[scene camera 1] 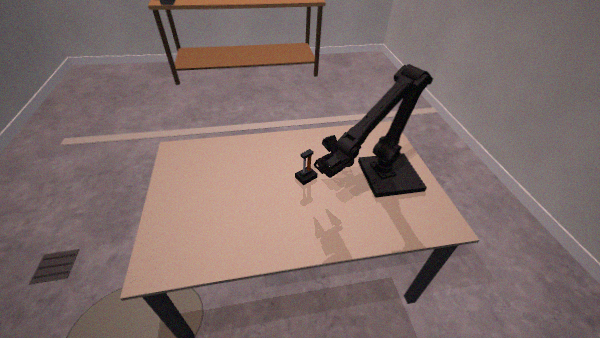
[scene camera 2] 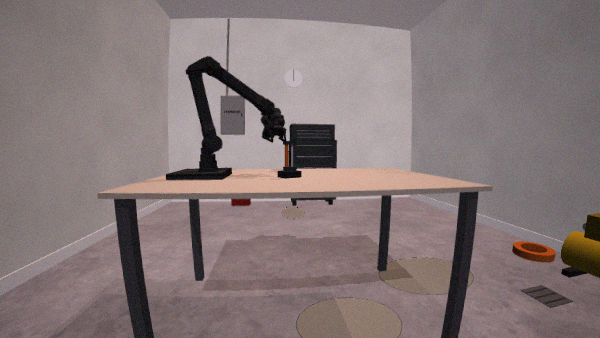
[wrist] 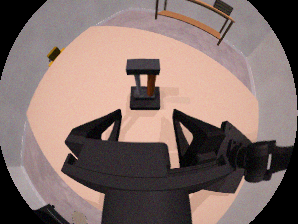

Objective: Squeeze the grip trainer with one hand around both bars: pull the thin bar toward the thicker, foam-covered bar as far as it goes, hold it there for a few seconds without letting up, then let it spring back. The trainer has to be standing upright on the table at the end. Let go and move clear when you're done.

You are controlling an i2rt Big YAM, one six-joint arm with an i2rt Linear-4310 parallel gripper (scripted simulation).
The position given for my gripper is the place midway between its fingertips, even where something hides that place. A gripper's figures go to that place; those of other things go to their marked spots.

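The grip trainer [wrist: 147, 97] is 0.27 m from the lens, as I see it, while my own gripper [wrist: 147, 112] is 0.13 m from the lens.
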